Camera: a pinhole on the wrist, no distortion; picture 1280 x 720 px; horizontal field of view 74.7 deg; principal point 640.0 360.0 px. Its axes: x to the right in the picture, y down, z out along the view. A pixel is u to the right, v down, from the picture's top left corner.
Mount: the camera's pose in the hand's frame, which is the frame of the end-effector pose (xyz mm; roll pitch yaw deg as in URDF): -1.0 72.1 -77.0 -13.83 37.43 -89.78
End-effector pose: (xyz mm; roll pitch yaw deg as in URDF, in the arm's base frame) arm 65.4 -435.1 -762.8 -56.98 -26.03 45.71
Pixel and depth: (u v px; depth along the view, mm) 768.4 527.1 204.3
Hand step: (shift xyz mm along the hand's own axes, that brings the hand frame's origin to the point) 87.9 -67.1 53.8
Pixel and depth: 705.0 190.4 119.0
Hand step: 4.4 -8.9 13.7
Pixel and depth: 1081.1 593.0 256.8
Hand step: 130.6 -175.8 25.4
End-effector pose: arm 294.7 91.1 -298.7 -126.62 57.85 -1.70
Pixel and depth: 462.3 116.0 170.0
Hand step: -8.1 -6.8 85.4
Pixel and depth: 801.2 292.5 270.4
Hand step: 43.3 -131.8 104.0
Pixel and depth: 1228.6 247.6 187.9
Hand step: 20.3 -147.1 -7.5
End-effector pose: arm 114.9 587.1 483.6 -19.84 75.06 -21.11
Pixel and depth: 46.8 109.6 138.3
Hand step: -8.0 62.1 96.9
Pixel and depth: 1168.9 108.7 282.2
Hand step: -14.4 -248.1 48.5
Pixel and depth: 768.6 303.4 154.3
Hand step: 26.2 -39.2 29.6
